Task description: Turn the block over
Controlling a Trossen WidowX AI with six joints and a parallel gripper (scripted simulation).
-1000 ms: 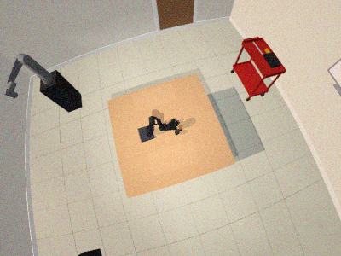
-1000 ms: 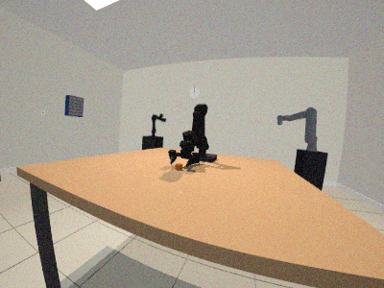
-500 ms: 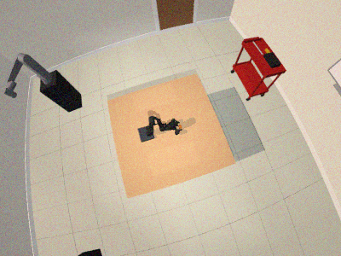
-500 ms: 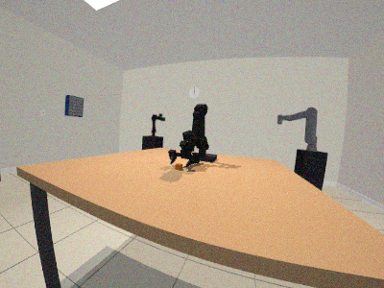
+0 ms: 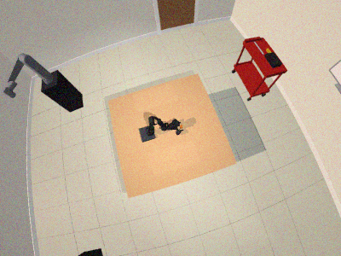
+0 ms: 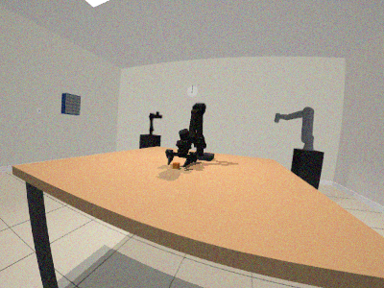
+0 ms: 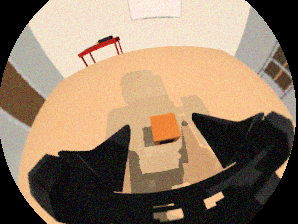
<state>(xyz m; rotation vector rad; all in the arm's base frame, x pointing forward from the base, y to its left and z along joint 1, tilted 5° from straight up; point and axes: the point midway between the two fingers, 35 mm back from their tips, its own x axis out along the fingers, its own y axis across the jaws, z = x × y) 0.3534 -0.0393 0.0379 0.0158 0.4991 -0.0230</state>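
Now: the block 2 cm behind my gripper tip.
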